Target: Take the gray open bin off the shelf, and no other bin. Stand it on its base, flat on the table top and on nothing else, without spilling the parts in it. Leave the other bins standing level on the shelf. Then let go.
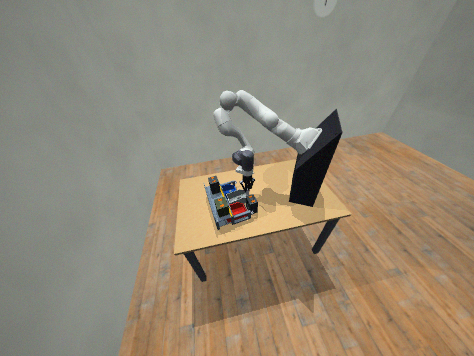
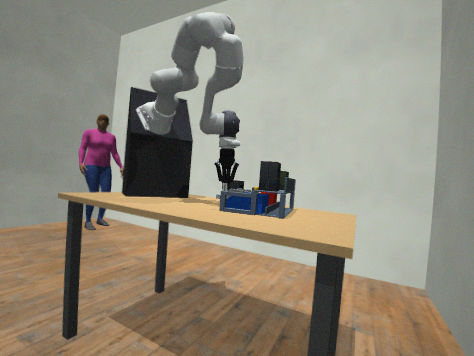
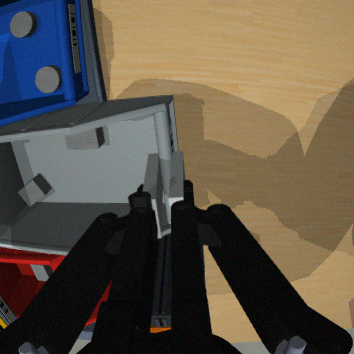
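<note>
The gray open bin (image 3: 112, 175) (image 1: 237, 196) has its front end out past the blue bin's front; two gray blocks (image 3: 82, 139) (image 3: 36, 191) lie inside. My gripper (image 3: 167, 168) (image 1: 247, 191) (image 2: 226, 186) points down and is shut on the bin's front wall, one finger inside and one outside. The blue bin (image 3: 37, 52) (image 1: 229, 188) (image 2: 239, 202), with round gray parts, and the red bin (image 3: 20, 275) (image 1: 238, 210) (image 2: 272, 198) stand on the shelf (image 2: 254, 201) (image 1: 211, 207) on either side. Whether the gray bin's base touches the shelf is hidden.
A dark box (image 1: 252, 204) (image 3: 161, 320) stands close beside the gripper near the red bin. Dark boxes (image 1: 214, 185) (image 1: 223, 207) (image 2: 270, 175) rise at the shelf's back. The arm's black stand (image 1: 315, 170) (image 2: 157, 165) is at the other end of the table (image 1: 280, 220) (image 2: 320, 227).
</note>
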